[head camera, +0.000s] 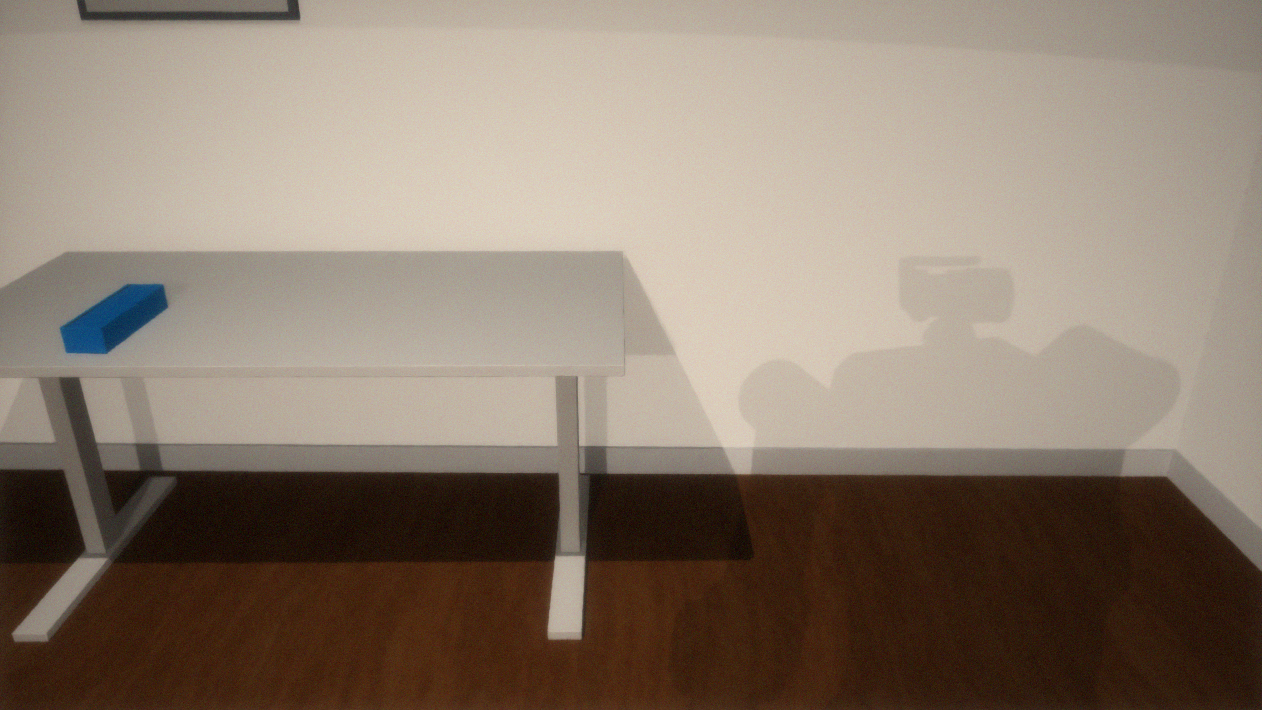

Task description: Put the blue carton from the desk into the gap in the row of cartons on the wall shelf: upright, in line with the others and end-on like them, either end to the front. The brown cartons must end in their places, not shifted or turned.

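The blue carton (pixel 114 319) lies on its long side near the left end of the grey desk (pixel 397 309), set at a slant, with one end toward the front edge and the other toward the back right. The wall shelf and the brown cartons do not show in the head view. Neither my left gripper nor my right gripper shows in this view.
The desk stands near the wall on two legs (pixel 567 468) (pixel 77 468) with long feet (pixel 565 596) on the brown wood floor. A framed picture (pixel 189 15) hangs above. My shadow falls on the wall at the right, near the room's corner.
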